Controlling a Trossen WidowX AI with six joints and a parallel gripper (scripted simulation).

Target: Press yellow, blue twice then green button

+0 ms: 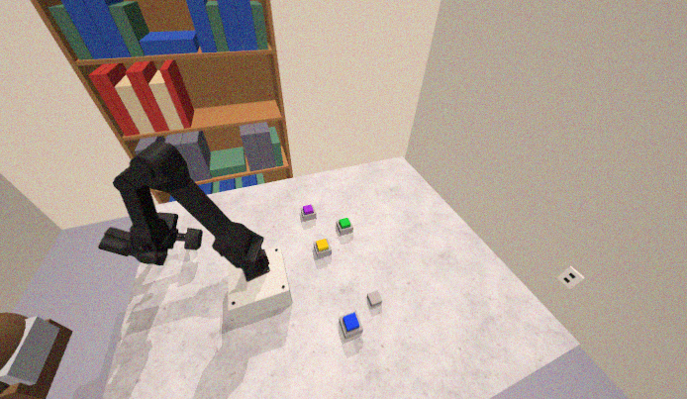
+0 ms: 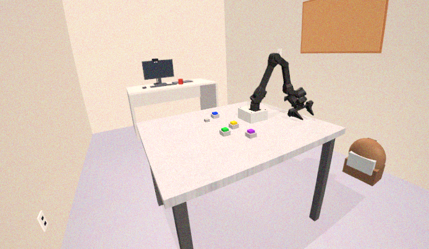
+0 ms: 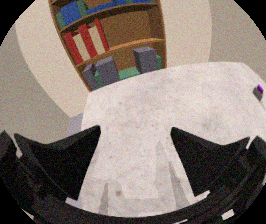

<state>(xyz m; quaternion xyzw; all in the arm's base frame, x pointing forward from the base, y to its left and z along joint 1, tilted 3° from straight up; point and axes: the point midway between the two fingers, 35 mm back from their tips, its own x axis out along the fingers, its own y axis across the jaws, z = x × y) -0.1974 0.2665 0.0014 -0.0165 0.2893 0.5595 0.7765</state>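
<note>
The purple button is 420 mm ahead of my gripper tip and 120 mm to the right of it. Also, from my gripper tip: blue button: 360 mm ahead, 530 mm to the right; yellow button: 400 mm ahead, 290 mm to the right; green button: 510 mm ahead, 240 mm to the right.
</note>
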